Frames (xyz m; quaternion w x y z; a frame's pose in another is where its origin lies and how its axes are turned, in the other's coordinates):
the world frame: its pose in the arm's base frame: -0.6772 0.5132 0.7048 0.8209 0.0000 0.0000 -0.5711
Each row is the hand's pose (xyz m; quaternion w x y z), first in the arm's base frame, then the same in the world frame.
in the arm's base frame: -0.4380 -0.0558 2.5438 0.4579 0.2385 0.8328 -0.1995
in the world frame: 0.6167 0.0264 1.8390 0.4898 -0.2798 0.8199 0.0977
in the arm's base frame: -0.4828 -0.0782 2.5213 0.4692 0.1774 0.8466 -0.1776
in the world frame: 0.6221 -0.0234 1.8165 0.4866 -0.3379 0.7963 0.1222
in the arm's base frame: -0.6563 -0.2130 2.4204 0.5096 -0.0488 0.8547 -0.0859
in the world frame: 0.6882 -0.2329 1.7156 0.4674 -0.5282 0.6738 0.2205
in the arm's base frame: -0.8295 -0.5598 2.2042 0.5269 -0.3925 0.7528 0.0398
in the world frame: 0.9531 -0.5159 1.4994 0.4098 -0.7521 0.3938 0.3336
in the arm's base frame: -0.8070 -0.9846 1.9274 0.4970 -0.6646 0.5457 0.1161
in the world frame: 1.3592 -0.6425 1.2226 0.3417 -0.8572 0.0684 0.3791
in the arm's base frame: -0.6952 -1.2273 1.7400 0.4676 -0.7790 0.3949 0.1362
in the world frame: 1.6256 -0.6221 1.0352 0.3061 -0.8650 -0.1207 0.3788
